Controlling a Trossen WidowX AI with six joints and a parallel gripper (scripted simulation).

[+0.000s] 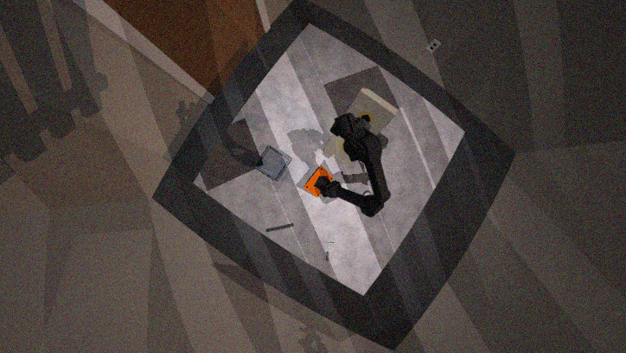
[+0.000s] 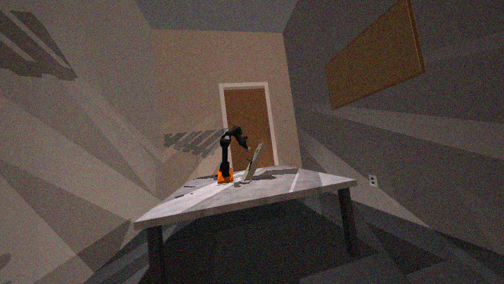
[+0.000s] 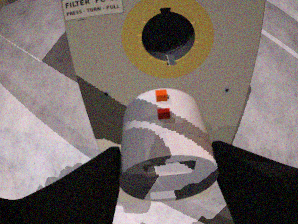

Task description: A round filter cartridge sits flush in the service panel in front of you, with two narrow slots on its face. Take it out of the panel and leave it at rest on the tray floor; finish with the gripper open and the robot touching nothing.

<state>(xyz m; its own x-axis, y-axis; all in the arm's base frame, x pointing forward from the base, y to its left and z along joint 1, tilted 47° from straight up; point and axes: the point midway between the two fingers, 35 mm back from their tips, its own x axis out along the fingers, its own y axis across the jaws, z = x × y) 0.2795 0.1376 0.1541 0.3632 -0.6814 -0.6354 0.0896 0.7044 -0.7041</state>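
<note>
Right now my gripper tip is 300 mm to the right of the grey square tray, 290 mm past it and 290 mm above it. Round my gripper tip: service panel (120 mm below, 60 mm ahead, 20 mm to the right); then round filter cartridge (right at my gripper tip).
</note>
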